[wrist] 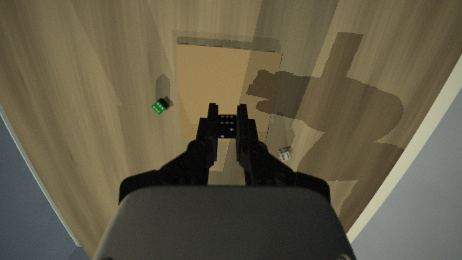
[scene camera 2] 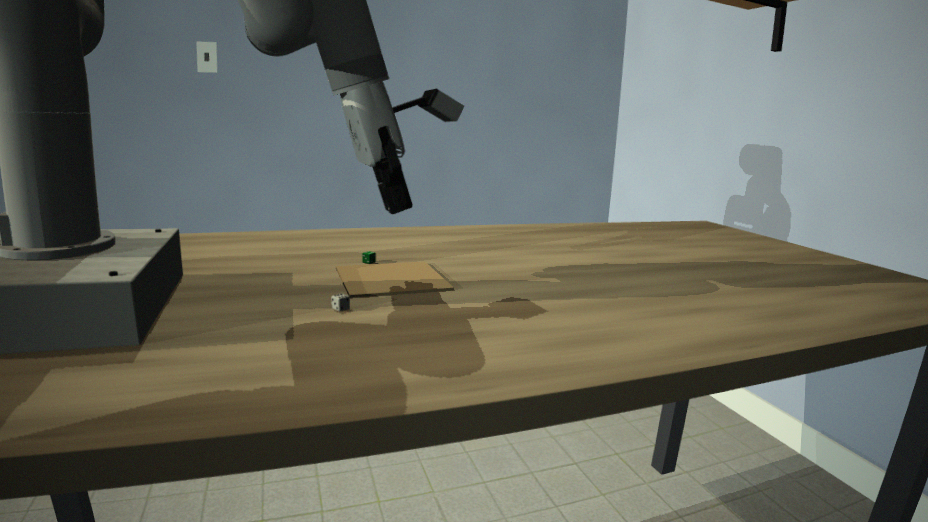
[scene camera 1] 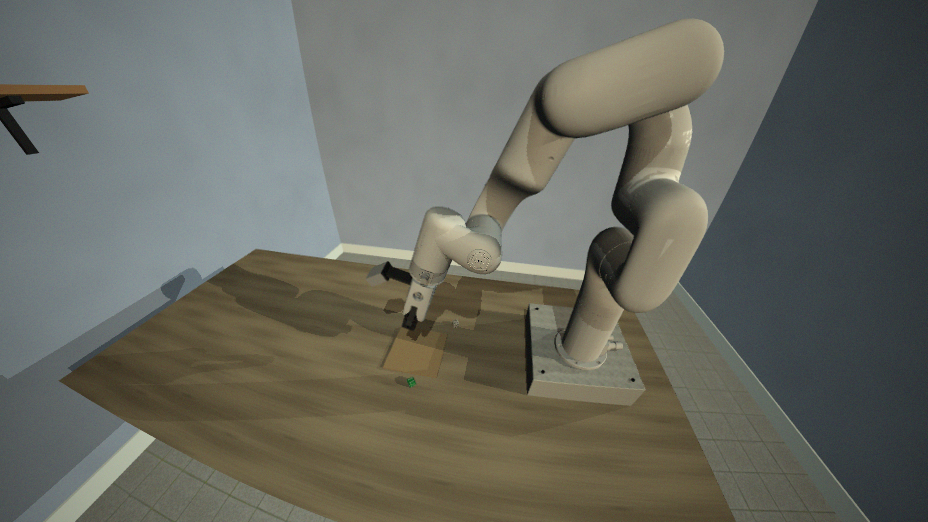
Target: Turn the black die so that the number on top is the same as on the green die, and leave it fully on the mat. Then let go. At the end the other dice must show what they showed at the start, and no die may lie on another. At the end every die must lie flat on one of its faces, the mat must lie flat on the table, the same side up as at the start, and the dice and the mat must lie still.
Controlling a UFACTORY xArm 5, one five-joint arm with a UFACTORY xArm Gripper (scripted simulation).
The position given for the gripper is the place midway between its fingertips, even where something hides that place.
In view: the gripper [scene camera 2: 399, 209] and a tan mat [scene camera 2: 368, 280].
The tan mat is seen too in the wrist view [wrist: 229, 77] and in scene camera 1 [scene camera 1: 419, 352]. The gripper shows as well in the wrist view [wrist: 227, 116].
